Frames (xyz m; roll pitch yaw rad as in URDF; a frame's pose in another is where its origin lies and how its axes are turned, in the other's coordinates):
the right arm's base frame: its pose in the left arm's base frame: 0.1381 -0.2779 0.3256 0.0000 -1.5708 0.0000
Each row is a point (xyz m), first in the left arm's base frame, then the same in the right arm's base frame.
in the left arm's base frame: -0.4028 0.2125 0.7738
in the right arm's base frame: 0.4482 0.4904 0.5409
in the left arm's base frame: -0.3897 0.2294 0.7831
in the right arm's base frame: 0.4575 0.5073 0.5278
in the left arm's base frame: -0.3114 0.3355 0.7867
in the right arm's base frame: 0.4611 0.6134 0.4495
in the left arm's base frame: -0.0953 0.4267 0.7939
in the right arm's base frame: 0.4683 0.7046 0.2334
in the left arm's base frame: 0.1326 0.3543 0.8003
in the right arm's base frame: 0.4747 0.6322 0.0055
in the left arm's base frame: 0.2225 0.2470 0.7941
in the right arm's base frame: 0.4685 0.5249 -0.0844
